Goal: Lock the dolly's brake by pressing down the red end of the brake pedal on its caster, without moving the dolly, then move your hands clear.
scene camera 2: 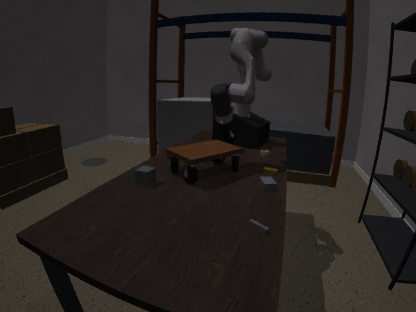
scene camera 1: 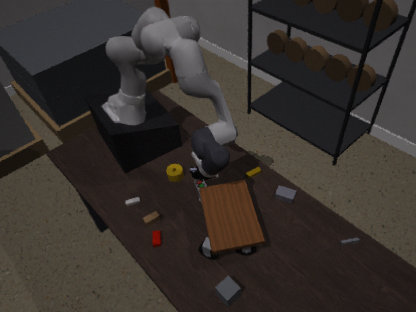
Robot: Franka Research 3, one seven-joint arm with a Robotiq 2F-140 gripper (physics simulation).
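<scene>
The dolly [scene camera 1: 232,216] [scene camera 2: 205,150] has a wooden top and stands upright on its casters on the table. The brake pedal [scene camera 1: 200,184], with a small red part and a green part, sticks out from under the dolly's edge nearest the robot base in scene camera 1. My gripper [scene camera 1: 197,175] is shut and empty, pointing down right beside and above the pedal. Whether its tips touch the pedal cannot be told, as the dark hand hides part of it. In scene camera 2 the gripper is behind the dolly, its tips partly hidden, and the pedal does not show.
On the table [scene camera 1: 300,260] [scene camera 2: 200,235] are a yellow disc [scene camera 1: 175,172], a white piece [scene camera 1: 132,201], a brown block [scene camera 1: 151,217], a red brick [scene camera 1: 156,238], a yellow bar [scene camera 1: 253,172] [scene camera 2: 270,170], and grey blocks [scene camera 1: 228,288] [scene camera 2: 146,176]. A shelf rack [scene camera 1: 250,60] stands beyond the table.
</scene>
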